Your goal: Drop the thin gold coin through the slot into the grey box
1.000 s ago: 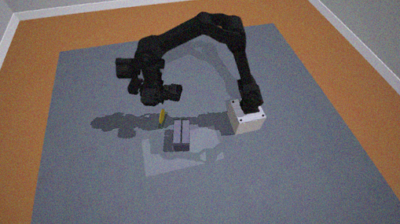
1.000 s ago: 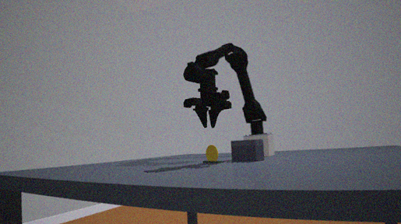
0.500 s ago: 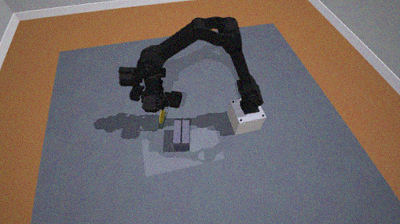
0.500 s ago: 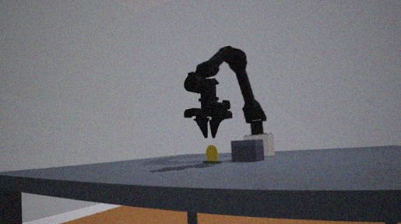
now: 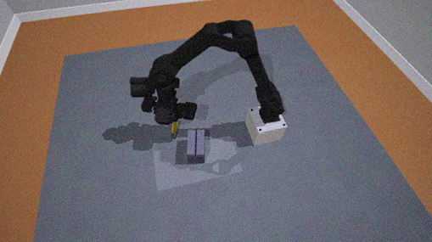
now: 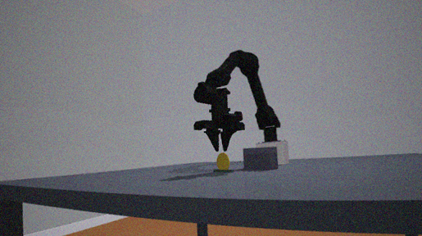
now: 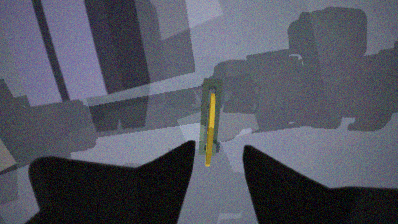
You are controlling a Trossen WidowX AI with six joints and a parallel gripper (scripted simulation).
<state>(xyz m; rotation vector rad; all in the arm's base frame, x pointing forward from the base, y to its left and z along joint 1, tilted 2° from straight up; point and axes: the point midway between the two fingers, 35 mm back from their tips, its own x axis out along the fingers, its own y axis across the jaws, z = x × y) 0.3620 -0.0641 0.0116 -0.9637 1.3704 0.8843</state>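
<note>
Now: gripper tip 40 mm above the gold coin and 10 mm past it.
</note>
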